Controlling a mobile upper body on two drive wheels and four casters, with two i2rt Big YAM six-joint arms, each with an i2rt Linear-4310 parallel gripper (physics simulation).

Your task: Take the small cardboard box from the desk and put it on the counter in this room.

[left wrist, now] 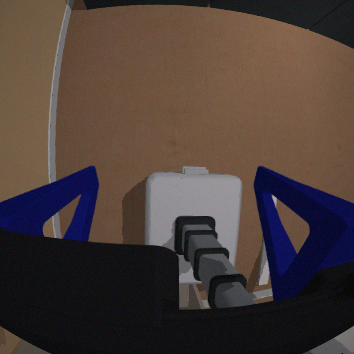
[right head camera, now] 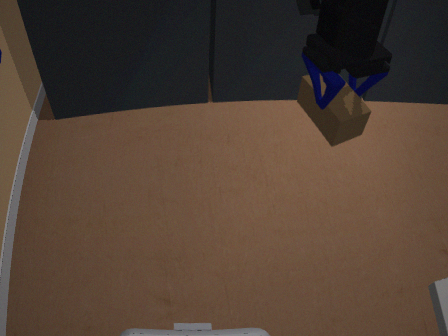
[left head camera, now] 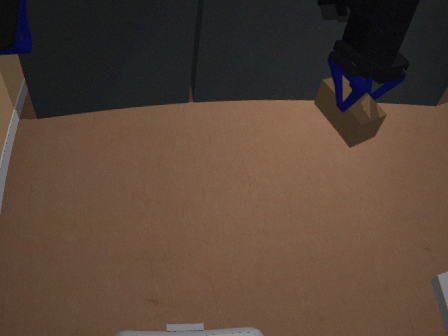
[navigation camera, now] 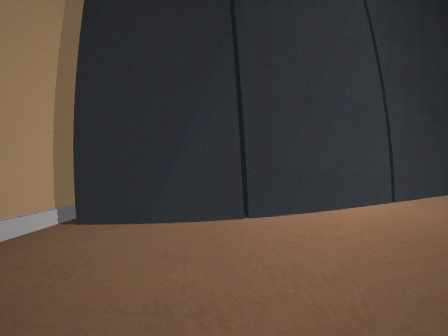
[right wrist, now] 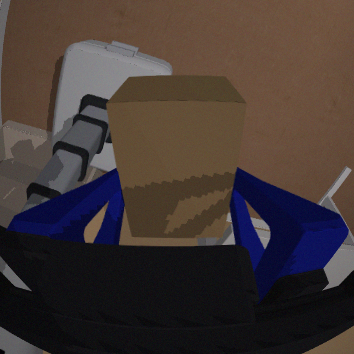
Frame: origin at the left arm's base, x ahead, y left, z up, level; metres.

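Where they show: left gripper, fingertip midpoint: point(left wrist: 175, 174); right gripper, fingertip midpoint: point(right head camera: 336, 101) point(left head camera: 354, 104) point(right wrist: 176, 174).
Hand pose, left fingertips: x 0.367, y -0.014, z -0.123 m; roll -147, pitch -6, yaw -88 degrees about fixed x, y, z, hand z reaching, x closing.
Things, the pixels of their top centre, and the offset from my left fingertips. "spot": a spot on its surface instead. Level surfaces: height alone.
- small cardboard box, middle of its top: point(right wrist: 176, 185) point(right head camera: 337, 92) point(left head camera: 355, 96) dx +0.076, dy -0.439, dz -0.134 m
- brown floor, its level: dz -1.287 m
- pale corner, surface spot: point(right head camera: 441, 300) point(left head camera: 444, 292) spot: dx -0.193, dy -0.659, dz -0.337 m
The small cardboard box point(left head camera: 350, 131) point(right head camera: 332, 125) point(right wrist: 175, 135) is held up in the air, tilted, at the upper right of both head camera views. My right gripper point(left head camera: 357, 102) point(right head camera: 340, 101) point(right wrist: 176, 174) is shut on it, with one blue finger on each side. My left gripper point(left wrist: 175, 174) is open, its fingers wide apart with nothing between them; part of it shows at the upper left edge of the left head camera view. The desk and the counter top cannot be made out in these views.
Tall dark panels point(left head camera: 115, 55) point(right head camera: 125, 55) point(navigation camera: 160, 110) stand ahead on the brown floor point(left head camera: 200, 200) point(navigation camera: 225, 280). A tan wall point(navigation camera: 30, 100) point(left wrist: 25, 100) with a white baseboard point(navigation camera: 30, 226) is at the left. A pale corner point(left head camera: 442, 295) point(right head camera: 441, 300) shows at the lower right.
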